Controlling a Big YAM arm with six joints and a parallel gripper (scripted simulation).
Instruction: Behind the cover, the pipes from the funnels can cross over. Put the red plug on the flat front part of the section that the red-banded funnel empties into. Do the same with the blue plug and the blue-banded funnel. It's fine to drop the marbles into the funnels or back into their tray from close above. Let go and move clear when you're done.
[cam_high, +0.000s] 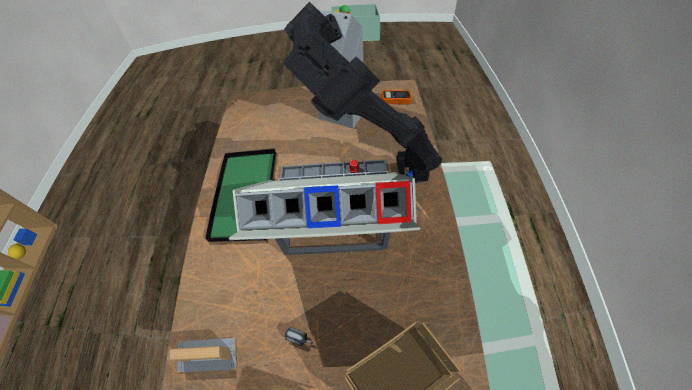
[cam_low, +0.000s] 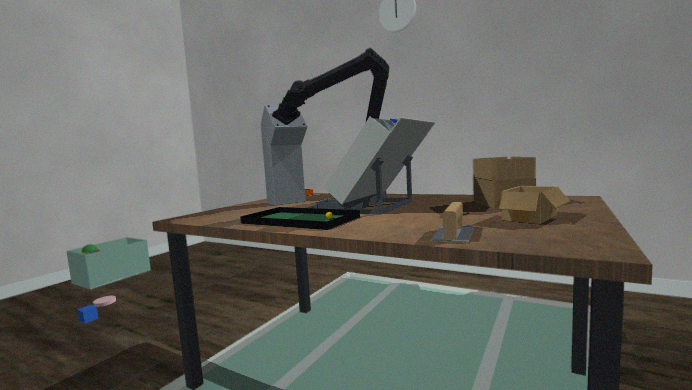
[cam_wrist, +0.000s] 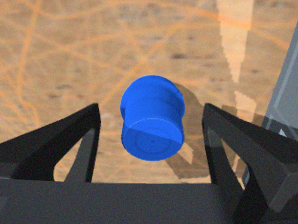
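Right now the blue plug is 10 mm below my hand. From my hand the other things lie so: cover (300 mm to the right, 180 mm above, 40 mm ahead); then green marble tray (570 mm to the right, 180 mm behind, 20 mm below); then red plug (170 mm to the right, 110 mm behind).
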